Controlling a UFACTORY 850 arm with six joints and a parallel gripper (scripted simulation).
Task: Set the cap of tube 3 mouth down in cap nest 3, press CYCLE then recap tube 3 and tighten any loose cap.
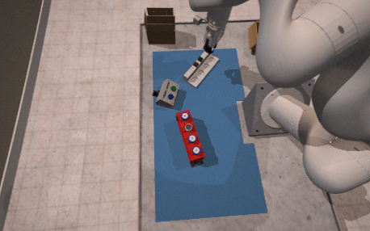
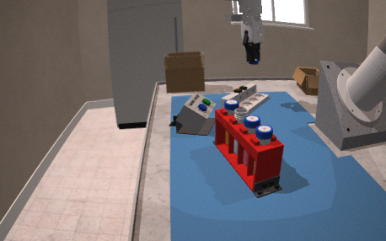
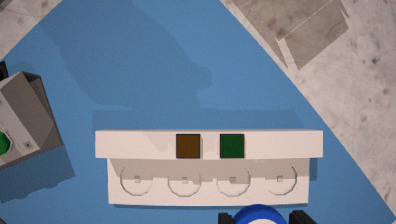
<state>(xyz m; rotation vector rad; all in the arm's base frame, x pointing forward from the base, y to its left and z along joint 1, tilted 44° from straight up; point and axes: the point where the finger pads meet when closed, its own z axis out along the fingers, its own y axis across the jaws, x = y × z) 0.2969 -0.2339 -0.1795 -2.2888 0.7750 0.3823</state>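
Right now my hand is 20 cm to the right of the blue key, 19 cm short of it and 11 cm above it. The rest, counted from my hand: blue cap 2 cm below; green key 18 cm ahead, 16 cm to the left, 11 cm below; grey key housing 20 cm ahead, 18 cm to the left, 12 cm below.
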